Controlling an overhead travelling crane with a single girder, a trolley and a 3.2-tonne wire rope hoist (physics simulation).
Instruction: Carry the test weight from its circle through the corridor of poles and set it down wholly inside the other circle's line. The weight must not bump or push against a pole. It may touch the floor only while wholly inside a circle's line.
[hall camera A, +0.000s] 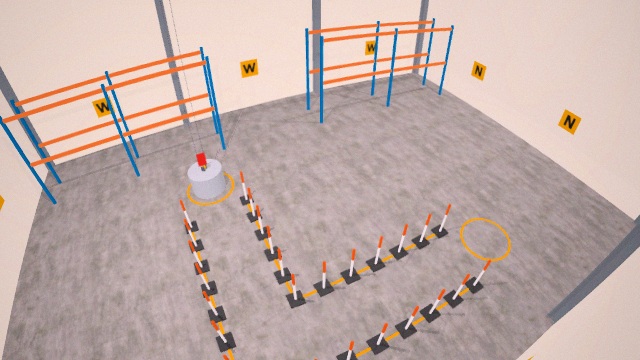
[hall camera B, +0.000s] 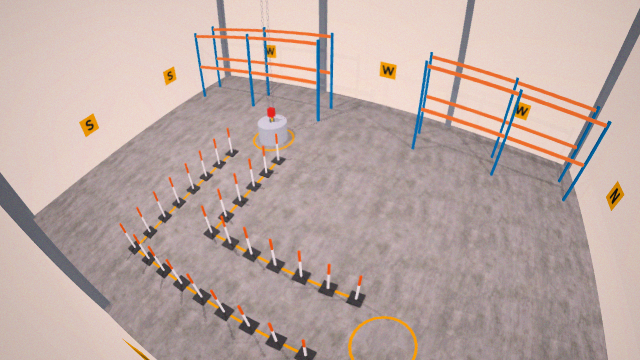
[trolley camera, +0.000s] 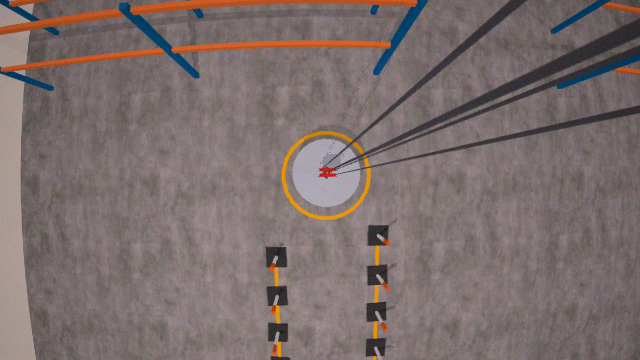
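The test weight (hall camera A: 208, 182) (hall camera B: 272, 132) (trolley camera: 310, 186), a pale grey cylinder, stands upright within its orange circle (hall camera A: 231, 194) (hall camera B: 254, 142) (trolley camera: 284, 175). Whether its base touches the floor is hard to tell. My gripper, a hook under a red block (hall camera A: 203, 167) (hall camera B: 271, 119) (trolley camera: 327, 172), is at the middle of the weight's top and joined to it; the joint is small. The other circle (hall camera A: 461, 240) (hall camera B: 416, 345) lies past the corridor's far end. Red-and-white poles (hall camera A: 243, 185) (hall camera B: 230, 142) (trolley camera: 382, 239) on dark bases line both sides of the corridor, apart from the weight.
The corridor bends at a corner between the circles. A blue and orange rack (hall camera A: 213, 103) (hall camera B: 318, 82) (trolley camera: 400, 40) stands near the weight by the W wall. A second rack (hall camera A: 321, 82) (hall camera B: 420, 115) stands further along that wall. Ropes rise from the hook block.
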